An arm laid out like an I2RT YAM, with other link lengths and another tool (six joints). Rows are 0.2 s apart.
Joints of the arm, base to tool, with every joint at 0 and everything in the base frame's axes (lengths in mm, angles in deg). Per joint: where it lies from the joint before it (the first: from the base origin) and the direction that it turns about. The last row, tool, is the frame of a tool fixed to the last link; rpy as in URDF.
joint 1: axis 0 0 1 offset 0 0 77.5
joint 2: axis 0 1 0 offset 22.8 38.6 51.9
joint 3: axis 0 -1 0 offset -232.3 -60.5 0
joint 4: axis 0 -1 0 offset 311.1 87.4 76.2
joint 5: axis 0 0 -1 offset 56.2 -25.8 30.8
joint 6: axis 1 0 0 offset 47 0 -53.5
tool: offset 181 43 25 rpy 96.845 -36.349 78.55
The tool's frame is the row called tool.
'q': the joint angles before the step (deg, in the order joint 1, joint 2, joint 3, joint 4, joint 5, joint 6). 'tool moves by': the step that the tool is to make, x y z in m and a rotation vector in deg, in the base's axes. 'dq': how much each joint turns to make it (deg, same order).
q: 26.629, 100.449, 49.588, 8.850, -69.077, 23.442
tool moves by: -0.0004, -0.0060, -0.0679, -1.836, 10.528, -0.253
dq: -0.871, 12.824, 0.346, 6.965, -2.548, 5.039
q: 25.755, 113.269, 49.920, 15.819, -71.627, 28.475
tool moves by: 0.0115, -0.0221, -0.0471, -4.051, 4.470, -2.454
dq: -3.698, 7.056, 1.927, -6.846, 0.785, -6.597
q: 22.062, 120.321, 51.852, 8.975, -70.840, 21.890
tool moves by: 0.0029, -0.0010, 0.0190, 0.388, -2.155, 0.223
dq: -0.355, -3.682, -0.261, -3.352, 0.088, -2.198
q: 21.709, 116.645, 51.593, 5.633, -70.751, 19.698
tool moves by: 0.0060, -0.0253, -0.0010, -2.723, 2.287, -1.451
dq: -4.122, -1.509, 0.359, -13.909, 0.525, -9.514
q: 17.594, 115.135, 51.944, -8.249, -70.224, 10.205
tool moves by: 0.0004, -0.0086, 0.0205, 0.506, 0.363, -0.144
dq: -1.507, -3.610, -0.366, -6.684, -0.960, -3.432
